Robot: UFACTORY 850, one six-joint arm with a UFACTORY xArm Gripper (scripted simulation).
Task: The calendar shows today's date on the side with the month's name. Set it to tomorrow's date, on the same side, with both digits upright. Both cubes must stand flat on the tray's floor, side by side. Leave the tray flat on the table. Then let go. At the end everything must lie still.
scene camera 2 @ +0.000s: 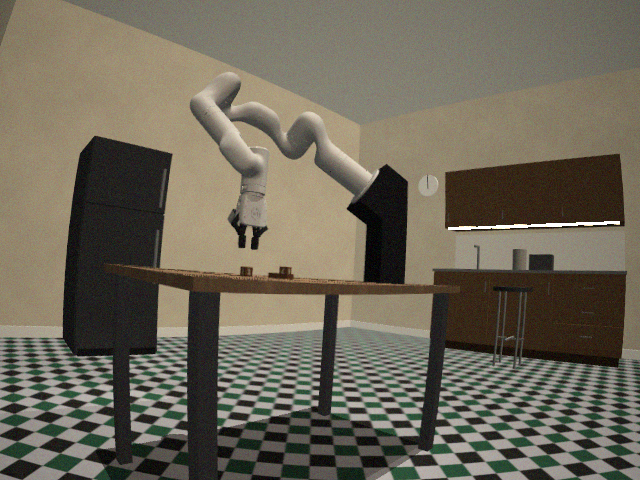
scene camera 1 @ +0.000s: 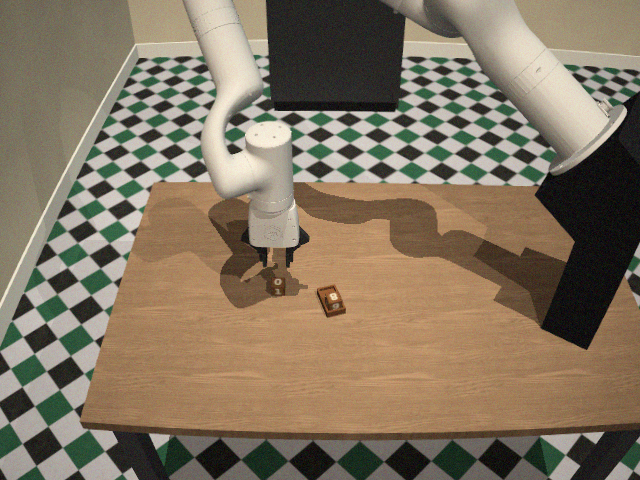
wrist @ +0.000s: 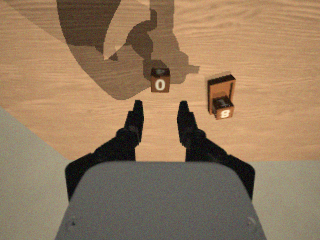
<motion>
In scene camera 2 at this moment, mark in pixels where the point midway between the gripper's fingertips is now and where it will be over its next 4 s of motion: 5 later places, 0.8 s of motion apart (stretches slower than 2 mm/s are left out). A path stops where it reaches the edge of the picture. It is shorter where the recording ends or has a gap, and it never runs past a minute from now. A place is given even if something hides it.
The gripper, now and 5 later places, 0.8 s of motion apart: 248,248; 247,252; 247,262; 246,266; 246,272; 247,259
</motion>
